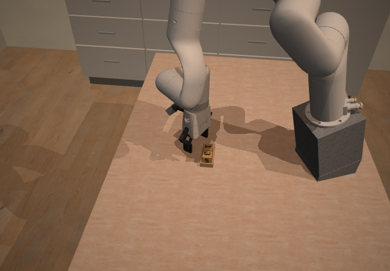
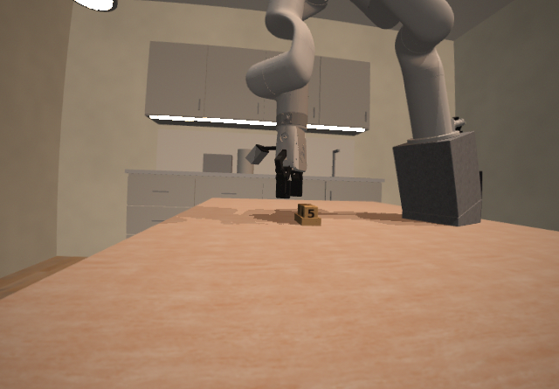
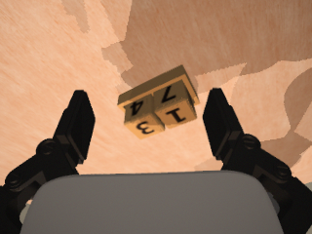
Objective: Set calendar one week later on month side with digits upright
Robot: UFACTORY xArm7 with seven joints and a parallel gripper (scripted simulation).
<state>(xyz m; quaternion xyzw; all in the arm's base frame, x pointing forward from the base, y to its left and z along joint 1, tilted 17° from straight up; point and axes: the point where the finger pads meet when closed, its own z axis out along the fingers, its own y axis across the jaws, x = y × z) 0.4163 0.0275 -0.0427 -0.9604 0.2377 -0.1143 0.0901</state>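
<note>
Now: hand 4 cm past the wooden cube, 1 cm to the left of it and 4 cm above it.
</note>
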